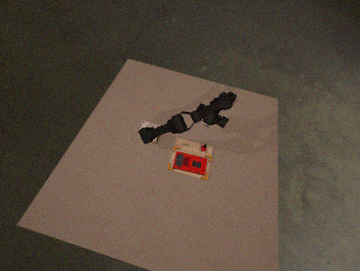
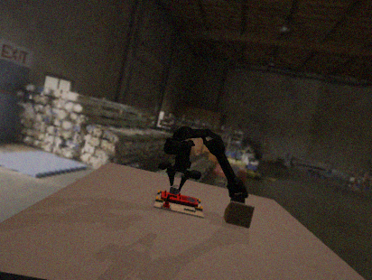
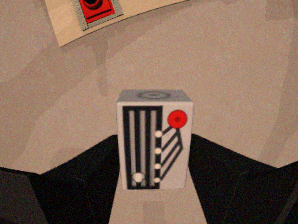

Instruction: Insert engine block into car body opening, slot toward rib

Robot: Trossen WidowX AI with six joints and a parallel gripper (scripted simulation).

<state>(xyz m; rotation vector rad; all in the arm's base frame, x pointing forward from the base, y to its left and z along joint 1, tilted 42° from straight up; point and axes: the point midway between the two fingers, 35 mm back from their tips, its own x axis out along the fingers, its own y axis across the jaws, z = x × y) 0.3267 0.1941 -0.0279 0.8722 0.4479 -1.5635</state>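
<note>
Right now my gripper tip is 30 mm short of the dark post, 110 mm to the left of it and 100 mm above it. From my gripper tip the other things lie so: engine block 10 mm below.
</note>
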